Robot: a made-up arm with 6 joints. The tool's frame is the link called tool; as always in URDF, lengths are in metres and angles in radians. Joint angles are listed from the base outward.
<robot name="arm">
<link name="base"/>
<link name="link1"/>
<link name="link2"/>
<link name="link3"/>
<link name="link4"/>
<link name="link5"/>
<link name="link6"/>
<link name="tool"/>
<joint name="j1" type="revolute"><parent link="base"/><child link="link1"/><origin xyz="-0.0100 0.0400 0.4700" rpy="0.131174 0.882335 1.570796"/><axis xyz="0 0 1"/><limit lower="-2.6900" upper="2.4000"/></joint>
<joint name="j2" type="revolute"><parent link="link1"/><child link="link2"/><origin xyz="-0.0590 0.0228 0.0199" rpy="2.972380 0.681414 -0.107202"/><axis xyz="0 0 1"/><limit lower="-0.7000" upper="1.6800"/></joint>
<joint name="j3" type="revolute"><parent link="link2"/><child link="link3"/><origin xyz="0.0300 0.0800 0.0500" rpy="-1.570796 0.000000 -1.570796"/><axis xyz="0 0 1"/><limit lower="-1.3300" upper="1.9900"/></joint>
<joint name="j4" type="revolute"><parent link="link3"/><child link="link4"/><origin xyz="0.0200 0.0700 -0.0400" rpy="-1.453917 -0.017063 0.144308"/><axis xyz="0 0 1"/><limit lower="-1.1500" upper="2.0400"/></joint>
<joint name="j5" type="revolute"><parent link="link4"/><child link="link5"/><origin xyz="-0.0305 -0.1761 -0.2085" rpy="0.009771 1.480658 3.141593"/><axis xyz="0 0 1"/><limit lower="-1.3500" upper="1.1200"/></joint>
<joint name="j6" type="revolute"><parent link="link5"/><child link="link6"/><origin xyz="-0.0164 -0.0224 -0.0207" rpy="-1.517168 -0.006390 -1.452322"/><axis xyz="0 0 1"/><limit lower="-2.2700" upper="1.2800"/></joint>
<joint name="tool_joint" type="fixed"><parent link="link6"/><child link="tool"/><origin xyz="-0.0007 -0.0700 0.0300" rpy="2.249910 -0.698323 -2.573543"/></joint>
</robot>
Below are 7 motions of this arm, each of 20 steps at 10 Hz.
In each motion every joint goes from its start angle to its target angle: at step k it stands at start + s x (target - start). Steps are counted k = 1, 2, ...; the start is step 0. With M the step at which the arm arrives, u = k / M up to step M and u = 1 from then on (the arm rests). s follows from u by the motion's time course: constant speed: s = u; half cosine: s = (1 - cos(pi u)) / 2; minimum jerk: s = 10 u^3 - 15 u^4 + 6 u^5.
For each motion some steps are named. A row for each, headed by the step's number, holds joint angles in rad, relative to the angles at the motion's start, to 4 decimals.
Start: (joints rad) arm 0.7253 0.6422 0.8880 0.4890 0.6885 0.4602
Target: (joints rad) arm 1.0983 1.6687 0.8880 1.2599 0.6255 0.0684
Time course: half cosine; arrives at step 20
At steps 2, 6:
2: 0.0091 0.0251 0.0000 0.0189 -0.0015 -0.0096
6: 0.0769 0.2116 0.0000 0.1589 -0.0130 -0.0808

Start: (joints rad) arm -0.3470 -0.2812 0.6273 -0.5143 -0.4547 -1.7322
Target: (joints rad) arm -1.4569 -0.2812 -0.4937 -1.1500 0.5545 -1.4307
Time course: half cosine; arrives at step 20
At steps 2, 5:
2: -0.0272 0.0000 -0.0274 -0.0156 0.0247 0.0074
5: -0.1625 0.0000 -0.1642 -0.0931 0.1478 0.0442

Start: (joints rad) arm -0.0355 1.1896 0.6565 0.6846 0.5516 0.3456
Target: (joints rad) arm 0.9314 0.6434 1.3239 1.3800 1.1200 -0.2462
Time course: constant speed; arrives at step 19
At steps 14, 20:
14: 0.7125 -0.4025 0.4918 0.5124 0.4188 -0.4361
20: 0.9669 -0.5462 0.6674 0.6954 0.5684 -0.5918

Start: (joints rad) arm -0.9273 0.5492 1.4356 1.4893 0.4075 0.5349
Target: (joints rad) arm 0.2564 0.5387 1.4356 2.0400 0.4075 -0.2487
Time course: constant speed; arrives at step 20
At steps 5, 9, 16, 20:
5: 0.2959 -0.0026 0.0000 0.1377 0.0000 -0.1959
9: 0.5327 -0.0047 0.0000 0.2478 0.0000 -0.3526
16: 0.9470 -0.0084 0.0000 0.4406 0.0000 -0.6269
20: 1.1837 -0.0105 0.0000 0.5507 0.0000 -0.7836

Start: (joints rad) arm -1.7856 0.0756 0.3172 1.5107 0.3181 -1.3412
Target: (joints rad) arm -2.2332 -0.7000 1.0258 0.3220 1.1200 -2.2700
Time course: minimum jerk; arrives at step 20
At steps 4, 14, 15, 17, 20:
4: -0.0259 -0.0449 0.0410 -0.0688 0.0464 -0.0538
14: -0.3746 -0.6491 0.5930 -0.9948 0.6711 -0.7773
15: -0.4013 -0.6953 0.6352 -1.0657 0.7189 -0.8327
17: -0.4357 -0.7550 0.6897 -1.1571 0.7806 -0.9041
20: -0.4476 -0.7756 0.7086 -1.1887 0.8019 -0.9288

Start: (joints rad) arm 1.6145 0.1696 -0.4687 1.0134 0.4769 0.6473
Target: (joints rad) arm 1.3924 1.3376 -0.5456 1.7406 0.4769 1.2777
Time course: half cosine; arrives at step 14
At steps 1, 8, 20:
1: -0.0028 0.0146 -0.0010 0.0091 0.0000 0.0079
8: -0.1358 0.7140 -0.0470 0.4445 0.0000 0.3853
20: -0.2221 1.1680 -0.0769 0.7272 0.0000 0.6304

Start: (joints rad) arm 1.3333 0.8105 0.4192 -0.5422 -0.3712 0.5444
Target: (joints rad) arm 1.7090 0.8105 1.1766 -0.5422 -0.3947 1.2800
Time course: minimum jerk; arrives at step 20
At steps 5, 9, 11, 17, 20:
5: 0.0389 0.0000 0.0784 0.0000 -0.0024 0.0761
9: 0.1529 0.0000 0.3082 0.0000 -0.0096 0.2993
11: 0.2228 0.0000 0.4492 0.0000 -0.0139 0.4363
17: 0.3657 0.0000 0.7372 0.0000 -0.0229 0.7160
20: 0.3757 0.0000 0.7574 0.0000 -0.0235 0.7356

